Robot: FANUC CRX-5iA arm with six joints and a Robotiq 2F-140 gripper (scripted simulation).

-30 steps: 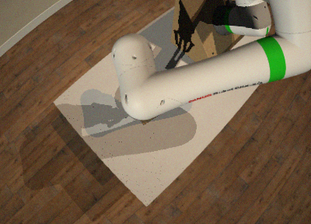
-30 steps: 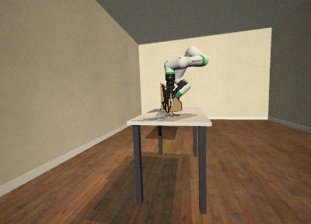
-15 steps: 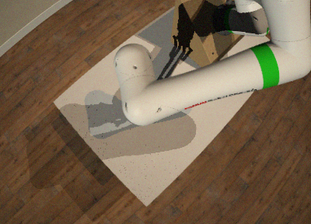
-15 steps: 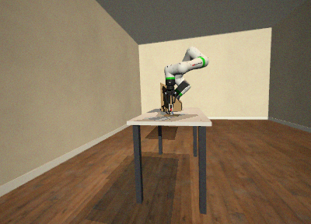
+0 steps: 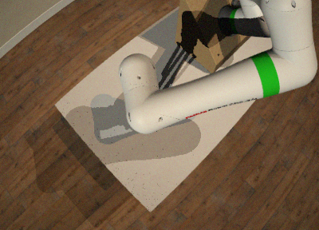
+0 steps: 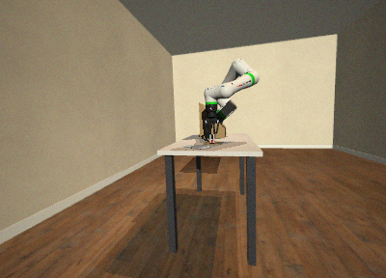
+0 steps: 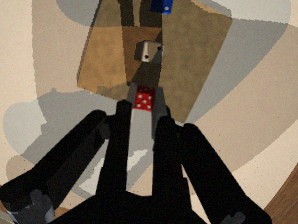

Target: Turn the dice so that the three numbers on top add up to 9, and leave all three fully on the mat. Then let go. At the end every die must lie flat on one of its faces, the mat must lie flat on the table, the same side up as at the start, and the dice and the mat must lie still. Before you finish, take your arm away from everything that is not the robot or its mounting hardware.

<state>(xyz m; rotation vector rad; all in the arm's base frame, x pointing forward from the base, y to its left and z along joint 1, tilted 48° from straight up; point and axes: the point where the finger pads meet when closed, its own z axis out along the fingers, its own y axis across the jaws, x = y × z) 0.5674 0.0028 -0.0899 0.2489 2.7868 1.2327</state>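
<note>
The red die is 20 mm below my hand. Round my hand: white die: 50 mm behind, 10 mm to the left, 30 mm below; mat: 50 mm behind, 10 mm to the left, 40 mm below; blue die: 100 mm behind, 10 mm to the left, 30 mm below.
</note>
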